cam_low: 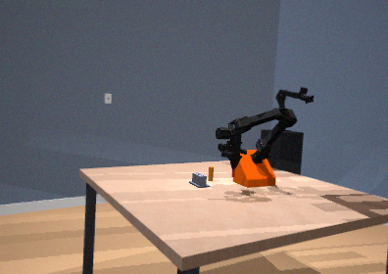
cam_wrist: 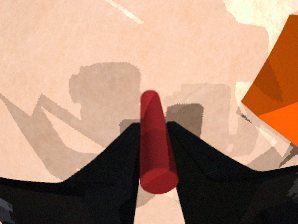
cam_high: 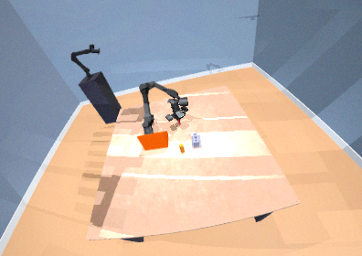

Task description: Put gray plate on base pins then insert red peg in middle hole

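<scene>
My gripper tip is now 110 mm short of the gray plate, 160 mm to the left of it and 70 mm above it. Also, from my gripper tip: red peg (right at my gripper tip); orange-yellow object (10 mm behind, 230 mm to the right, 70 mm below); base (110 mm ahead, 160 mm to the right, 100 mm below).
</scene>
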